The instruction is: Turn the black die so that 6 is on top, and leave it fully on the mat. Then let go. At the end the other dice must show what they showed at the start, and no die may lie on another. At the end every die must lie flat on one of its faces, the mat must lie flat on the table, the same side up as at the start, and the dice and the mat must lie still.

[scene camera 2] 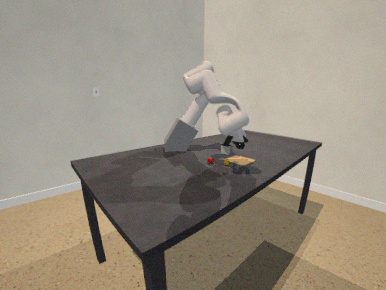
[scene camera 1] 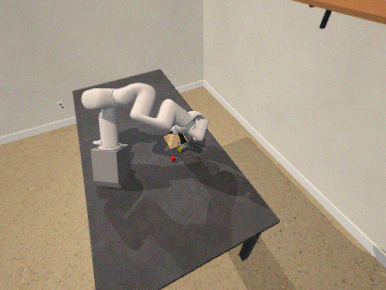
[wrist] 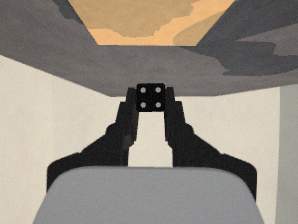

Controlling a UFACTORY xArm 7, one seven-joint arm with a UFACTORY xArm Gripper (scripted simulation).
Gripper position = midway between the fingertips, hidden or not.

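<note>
My gripper [wrist: 151,99] is in my sight. So is a black die [wrist: 150,96], although scene camera 1 does not show the die, since it is hidden there by my gripper.
</note>
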